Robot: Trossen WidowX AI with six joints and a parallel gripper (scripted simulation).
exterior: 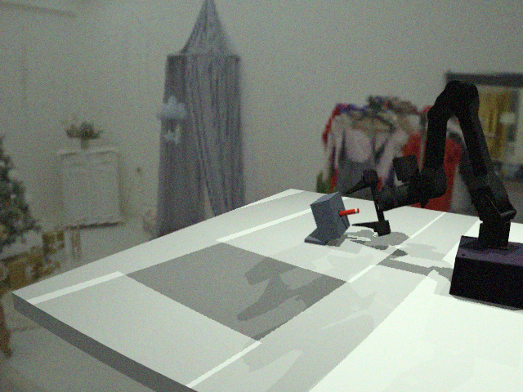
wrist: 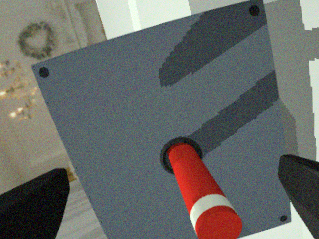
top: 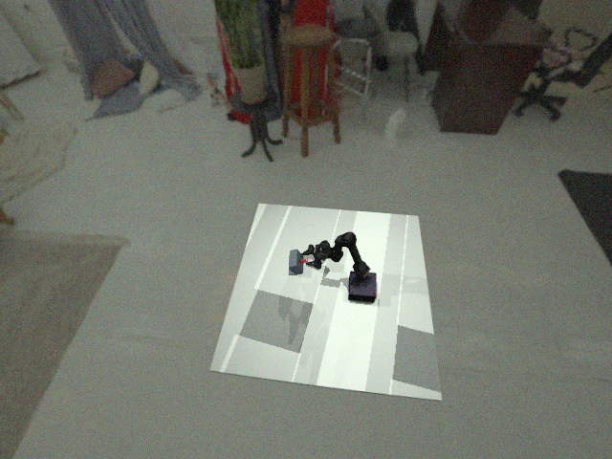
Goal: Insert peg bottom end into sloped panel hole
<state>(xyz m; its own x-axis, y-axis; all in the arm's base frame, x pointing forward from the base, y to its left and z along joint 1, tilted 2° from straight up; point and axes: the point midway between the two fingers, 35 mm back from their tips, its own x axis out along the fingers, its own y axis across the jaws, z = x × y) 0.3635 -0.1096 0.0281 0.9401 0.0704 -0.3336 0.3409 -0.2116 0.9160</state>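
The red peg is 10 mm behind my gripper tip and 10 mm to the left of it. From my gripper tip the other things lie so: sloped panel (50 mm ahead, 10 mm to the left, 20 mm below).
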